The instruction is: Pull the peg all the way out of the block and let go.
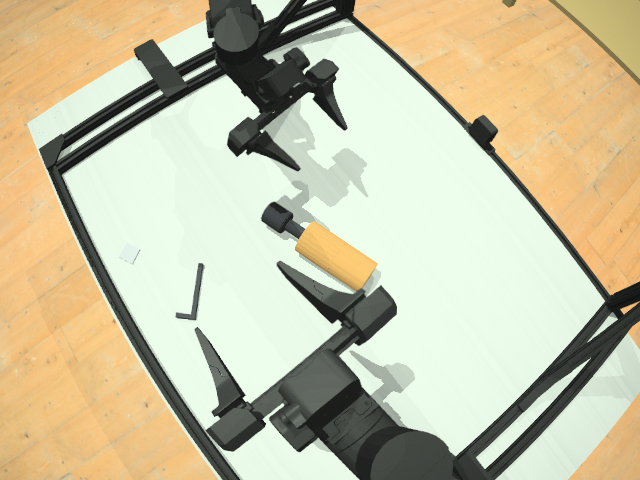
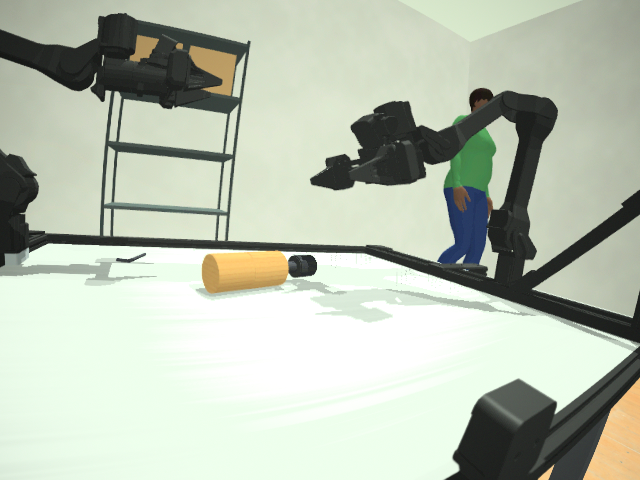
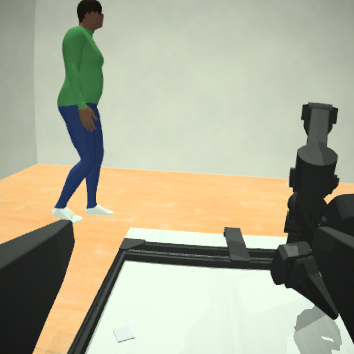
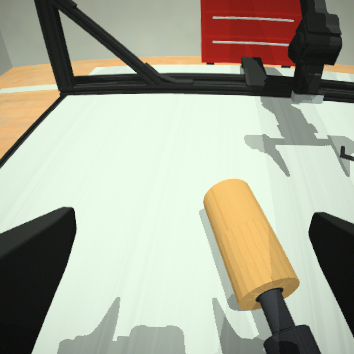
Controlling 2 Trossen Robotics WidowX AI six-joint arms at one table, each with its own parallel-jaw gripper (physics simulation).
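Places are measured from the left arm's base along level axes (x right, y ahead, z up), in centimetres.
Pixels of known places: left gripper, fingertip midpoint: (image 1: 236, 295) (image 2: 216, 89) (image 3: 197, 237); right gripper, fingertip midpoint: (image 1: 323, 149) (image 2: 328, 179) (image 4: 196, 222); left arm's base, origin of the base link: (image 2: 3, 249) (image 4: 304, 87); right arm's base, origin of the base link: (image 2: 506, 283).
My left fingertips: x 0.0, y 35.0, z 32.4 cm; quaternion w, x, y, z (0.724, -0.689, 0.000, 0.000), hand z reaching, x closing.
Observation:
Ahead of a thing's pixels: the offset from my left fingertips to its top centre. "spot": to the spot under its first point.
The block is an orange wooden cylinder @(dx +18.2, dy +3.4, dz -28.7 cm) (image 1: 336, 255) (image 2: 245, 271) (image 4: 250, 240) lying on its side on the white table. The black peg @(dx +16.5, dy +10.6, dz -29.6 cm) (image 1: 277, 217) (image 2: 305, 265) (image 4: 277, 312) sticks out of one end; its thick head and a short length of thinner shaft show, and the rest of the shaft is hidden inside the block. My right gripper (image 1: 322, 148) (image 2: 333, 177) (image 4: 196, 222) is open and empty, above the table toward the peg side. My left gripper (image 1: 238, 296) (image 2: 215, 87) (image 3: 197, 237) is open and empty, high above the table. Neither gripper touches the peg or block.
A thin black L-shaped piece (image 1: 196, 291) (image 2: 131, 257) and a small pale square @(spot: dx -7.9, dy +27.3, dz -34.1 cm) (image 1: 129, 253) (image 3: 123, 334) lie on the table. A black frame (image 1: 113, 320) runs around the table's edge, with a black box-shaped fixture @(spot: dx +56.7, dy +3.1, dz -30.2 cm) (image 1: 483, 132) (image 2: 509, 423) on one side.

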